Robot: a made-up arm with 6 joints.
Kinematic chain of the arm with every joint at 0, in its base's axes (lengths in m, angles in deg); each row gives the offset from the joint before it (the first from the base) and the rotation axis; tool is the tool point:
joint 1: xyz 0 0 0.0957 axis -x
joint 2: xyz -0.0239 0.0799 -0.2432 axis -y
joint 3: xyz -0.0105 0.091 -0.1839 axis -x
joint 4: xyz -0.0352 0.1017 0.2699 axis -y
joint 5: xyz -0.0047 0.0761 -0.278 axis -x
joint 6: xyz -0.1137 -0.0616 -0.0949 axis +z
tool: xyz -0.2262 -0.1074 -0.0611
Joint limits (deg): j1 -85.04..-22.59 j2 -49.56..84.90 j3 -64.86..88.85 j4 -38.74..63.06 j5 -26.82..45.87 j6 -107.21..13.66
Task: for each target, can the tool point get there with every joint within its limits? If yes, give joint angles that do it. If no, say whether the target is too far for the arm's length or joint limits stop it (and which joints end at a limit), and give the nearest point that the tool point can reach.
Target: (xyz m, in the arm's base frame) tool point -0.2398 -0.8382 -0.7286
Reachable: no: joint limits stop it (at a limit: joint 1, joint 3, joint 5) | nearest point -0.2178 0.0118 -0.3533 | short by 0.929 m
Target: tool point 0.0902 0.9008 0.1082
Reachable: yes | joints -62.18 54.39 25.37 -6.10 -15.24 -71.34
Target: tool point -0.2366 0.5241 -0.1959
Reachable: yes | joints -62.79 -26.24 50.27 41.22 0.99 -11.83
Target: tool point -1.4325 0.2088 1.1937
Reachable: no: too far | nearest point -0.6821 0.2230 0.5553 | short by 0.985 m
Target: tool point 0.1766 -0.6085 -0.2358
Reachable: no: joint limits stop it (at a limit: joint 1, joint 2, joint 3, joint 5, joint 6) | nearest point 0.2247 -0.0653 -0.1356 | short by 0.554 m
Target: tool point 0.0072 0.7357 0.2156
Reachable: yes | joints -65.45 10.65 -43.95 37.46 -10.66 -0.53
